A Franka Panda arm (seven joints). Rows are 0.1 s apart.
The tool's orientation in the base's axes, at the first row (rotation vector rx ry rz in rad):
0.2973 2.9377 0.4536
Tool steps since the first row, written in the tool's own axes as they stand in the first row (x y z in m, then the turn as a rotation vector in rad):
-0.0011 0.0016 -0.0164 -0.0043 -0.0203 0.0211
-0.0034 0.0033 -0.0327 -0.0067 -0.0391 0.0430
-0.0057 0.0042 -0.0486 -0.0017 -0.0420 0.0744
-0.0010 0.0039 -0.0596 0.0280 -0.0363 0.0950
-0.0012 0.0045 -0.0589 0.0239 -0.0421 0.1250
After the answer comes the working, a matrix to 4 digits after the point.
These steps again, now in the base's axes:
-0.0016 -0.0034 0.0161 0.0045 -0.0140 -0.0257
-0.0021 -0.0069 0.0323 0.0076 -0.0259 -0.0519
-0.0026 -0.0110 0.0478 0.0079 -0.0187 -0.0830
-0.0092 -0.0134 0.0575 -0.0161 -0.0011 -0.1042
-0.0087 -0.0126 0.0571 -0.0077 0.0011 -0.1338

The tool's axes in the first row as the columns of a matrix, in the base's axes (rounded; the answer above uses it unrounded):
-0.9684 0.1712 0.1811
0.2179 0.9345 0.2816
-0.1210 0.3122 -0.9423

